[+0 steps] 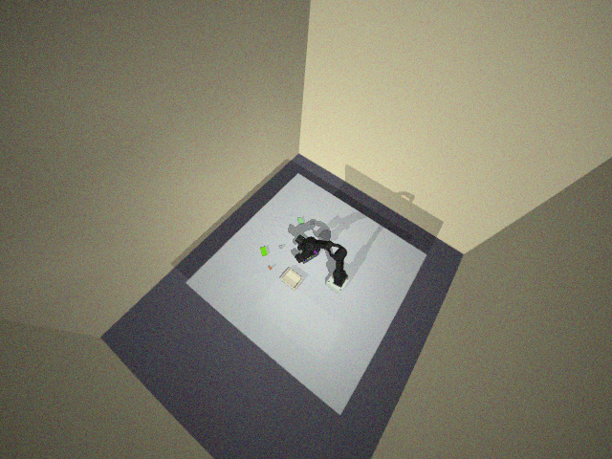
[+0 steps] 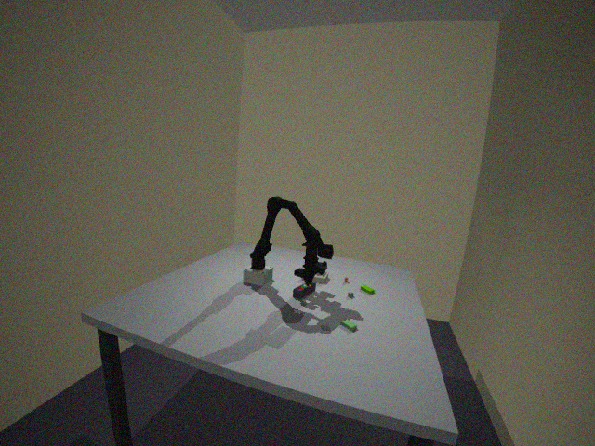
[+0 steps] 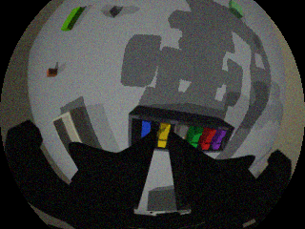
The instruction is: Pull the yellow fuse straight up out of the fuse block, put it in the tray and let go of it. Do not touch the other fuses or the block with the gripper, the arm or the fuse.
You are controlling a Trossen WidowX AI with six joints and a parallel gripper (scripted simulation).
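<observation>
Now: gripper tip 10 mm above the yellow fuse. The rest, counted from my gripper tip: cream tray 20 mm ahead, 190 mm to the left, 30 mm below.
</observation>
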